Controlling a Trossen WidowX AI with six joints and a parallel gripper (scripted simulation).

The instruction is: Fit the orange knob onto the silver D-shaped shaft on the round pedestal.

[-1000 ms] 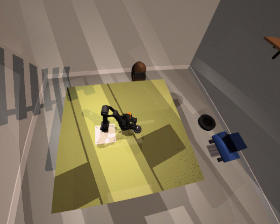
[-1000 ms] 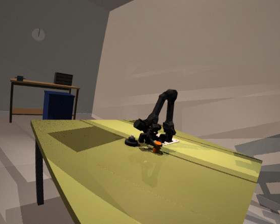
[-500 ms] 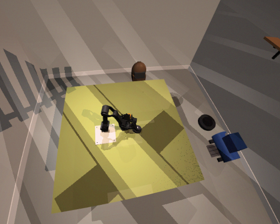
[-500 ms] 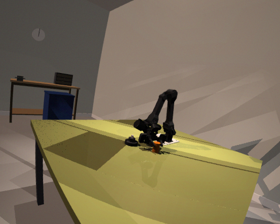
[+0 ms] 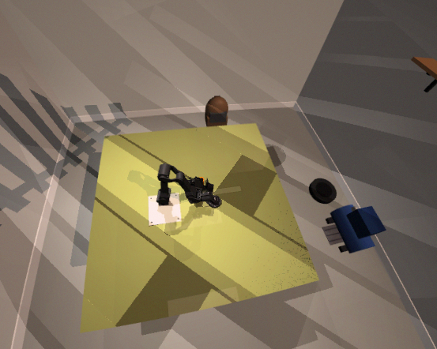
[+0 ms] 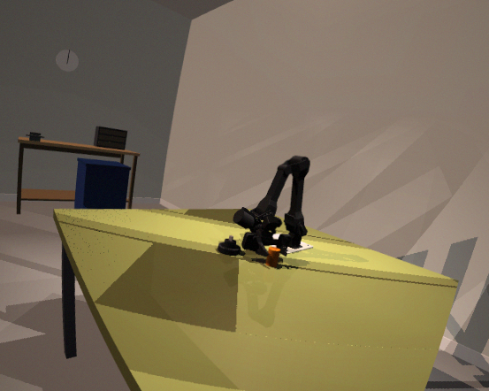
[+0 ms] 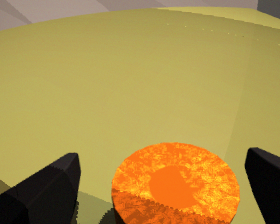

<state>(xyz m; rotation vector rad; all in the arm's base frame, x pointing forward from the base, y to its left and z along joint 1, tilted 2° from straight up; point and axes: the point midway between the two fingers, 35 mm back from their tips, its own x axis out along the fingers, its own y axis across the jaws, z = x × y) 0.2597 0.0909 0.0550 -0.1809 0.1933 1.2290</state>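
Right now the orange knob is 10 mm behind my gripper tip and 20 mm to the right of it. Also, from my gripper tip: round black pedestal (60 mm ahead, 180 mm to the right, 20 mm below).
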